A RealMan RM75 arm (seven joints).
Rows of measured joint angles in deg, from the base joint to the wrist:
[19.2 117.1 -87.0 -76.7 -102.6 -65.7 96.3]
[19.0 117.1 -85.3 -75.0 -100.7 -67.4 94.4]
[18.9 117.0 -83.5 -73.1 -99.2 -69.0 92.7]
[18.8 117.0 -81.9 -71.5 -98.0 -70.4 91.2]
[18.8 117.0 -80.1 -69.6 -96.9 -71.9 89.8]
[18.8 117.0 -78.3 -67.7 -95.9 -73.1 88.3]
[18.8 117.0 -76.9 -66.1 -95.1 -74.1 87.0]
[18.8 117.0 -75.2 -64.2 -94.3 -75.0 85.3]
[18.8 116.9 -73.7 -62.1 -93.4 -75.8 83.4]
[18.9 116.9 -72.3 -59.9 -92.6 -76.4 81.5]
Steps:
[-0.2 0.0 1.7 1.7 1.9 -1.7 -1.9]
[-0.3 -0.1 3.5 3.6 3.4 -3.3 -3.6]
[-0.4 -0.1 5.1 5.2 4.6 -4.7 -5.1]
[-0.4 -0.1 6.9 7.1 5.7 -6.2 -6.5]
[-0.4 -0.1 8.7 9.0 6.7 -7.4 -8.0]
[-0.4 -0.1 10.1 10.6 7.5 -8.4 -9.3]
[-0.4 -0.1 11.8 12.5 8.3 -9.3 -11.0]
[-0.4 -0.2 13.3 14.6 9.2 -10.1 -12.9]
[-0.3 -0.2 14.7 16.8 10.0 -10.7 -14.8]

